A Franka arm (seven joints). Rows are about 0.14 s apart.
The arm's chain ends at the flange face. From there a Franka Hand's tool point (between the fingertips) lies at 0.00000 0.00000 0.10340 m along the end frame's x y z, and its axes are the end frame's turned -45 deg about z.
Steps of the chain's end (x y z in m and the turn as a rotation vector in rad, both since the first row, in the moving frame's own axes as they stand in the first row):
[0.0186 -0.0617 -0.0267 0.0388 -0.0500 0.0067]
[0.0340 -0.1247 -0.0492 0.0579 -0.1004 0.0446]
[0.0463 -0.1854 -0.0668 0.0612 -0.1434 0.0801]
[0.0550 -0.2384 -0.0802 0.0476 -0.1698 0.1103]
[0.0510 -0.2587 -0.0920 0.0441 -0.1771 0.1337]
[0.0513 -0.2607 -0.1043 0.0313 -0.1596 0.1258]
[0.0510 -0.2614 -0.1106 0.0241 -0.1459 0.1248]
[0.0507 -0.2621 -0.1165 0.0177 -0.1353 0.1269]
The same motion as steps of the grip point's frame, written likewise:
[0.0560 -0.0370 -0.0269 0.0628 -0.0079 0.0067]
[0.1094 -0.0757 -0.0499 0.1119 -0.0301 0.0446]
[0.1585 -0.1135 -0.0681 0.1447 -0.0581 0.0801]
[0.1995 -0.1460 -0.0818 0.1537 -0.0864 0.1103]
[0.2104 -0.1635 -0.0937 0.1564 -0.0940 0.1337]
[0.2122 -0.1625 -0.1057 0.1350 -0.0907 0.1258]
[0.2128 -0.1617 -0.1117 0.1202 -0.0861 0.1248]
[0.2133 -0.1611 -0.1175 0.1082 -0.0832 0.1269]

